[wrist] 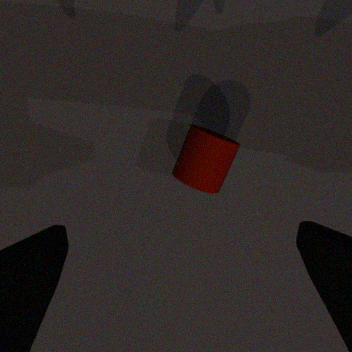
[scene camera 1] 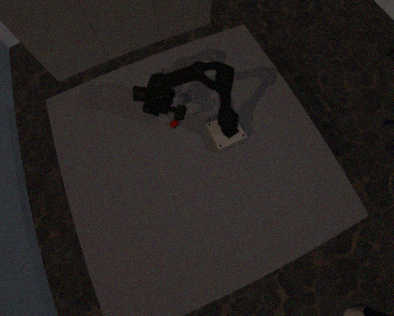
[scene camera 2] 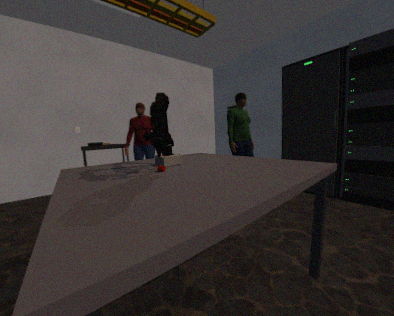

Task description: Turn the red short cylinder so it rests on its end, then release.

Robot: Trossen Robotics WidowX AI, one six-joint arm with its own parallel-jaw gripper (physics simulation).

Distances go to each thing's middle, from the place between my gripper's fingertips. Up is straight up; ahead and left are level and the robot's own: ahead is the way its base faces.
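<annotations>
The red short cylinder [wrist: 204, 159] is 2 cm behind my hand and 1 cm to the left of it, and it is also 8 cm below my hand.
</annotations>
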